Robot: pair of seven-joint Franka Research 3 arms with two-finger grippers.
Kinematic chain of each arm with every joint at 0, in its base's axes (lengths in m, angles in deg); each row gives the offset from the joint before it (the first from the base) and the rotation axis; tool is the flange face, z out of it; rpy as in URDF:
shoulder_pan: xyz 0 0 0.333 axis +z
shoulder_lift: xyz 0 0 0 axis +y
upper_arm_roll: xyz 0 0 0.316 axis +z
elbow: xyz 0.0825 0 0 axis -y
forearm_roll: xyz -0.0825 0 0.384 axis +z
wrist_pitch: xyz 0 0 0 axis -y
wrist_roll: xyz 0.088 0 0 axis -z
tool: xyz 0 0 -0.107 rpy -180 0 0
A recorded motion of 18 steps. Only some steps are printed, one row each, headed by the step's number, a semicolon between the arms.
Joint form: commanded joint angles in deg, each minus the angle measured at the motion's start. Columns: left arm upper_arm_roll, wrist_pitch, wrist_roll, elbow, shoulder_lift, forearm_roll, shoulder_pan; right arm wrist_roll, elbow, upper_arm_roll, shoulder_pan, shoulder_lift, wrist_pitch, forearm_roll.
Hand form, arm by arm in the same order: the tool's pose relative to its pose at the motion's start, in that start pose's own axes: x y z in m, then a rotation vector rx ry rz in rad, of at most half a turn. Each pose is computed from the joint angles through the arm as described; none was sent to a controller.
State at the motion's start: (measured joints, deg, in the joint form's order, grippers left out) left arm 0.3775 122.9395 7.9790 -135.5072 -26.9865 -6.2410 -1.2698; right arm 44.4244 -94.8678 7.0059 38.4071 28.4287 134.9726 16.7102
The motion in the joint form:
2: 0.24 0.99 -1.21 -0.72 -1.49 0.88 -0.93; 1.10 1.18 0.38 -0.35 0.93 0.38 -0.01
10: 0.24 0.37 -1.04 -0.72 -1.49 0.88 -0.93; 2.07 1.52 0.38 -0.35 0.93 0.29 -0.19
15: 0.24 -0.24 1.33 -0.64 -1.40 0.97 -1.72; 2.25 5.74 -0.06 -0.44 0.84 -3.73 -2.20
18: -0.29 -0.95 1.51 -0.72 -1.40 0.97 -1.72; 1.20 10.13 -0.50 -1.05 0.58 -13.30 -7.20
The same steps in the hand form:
2: -0.0031 0.0051 -0.0074 0.0104 0.0282 0.0000; 0.0041 -0.0034 0.0014 0.0115 0.0038 0.0204
10: -0.0042 0.0052 -0.0065 0.0092 0.0174 0.0030; 0.0047 -0.0052 -0.0008 0.0137 0.0074 0.0339
15: -0.0046 0.0111 -0.0049 0.0057 0.0055 0.0584; 0.0121 -0.0191 -0.0274 0.0051 0.0232 0.0054
18: -0.0061 0.0155 -0.0028 0.0061 -0.0091 0.0703; 0.0186 -0.0195 -0.0518 -0.1023 0.0136 -0.0615

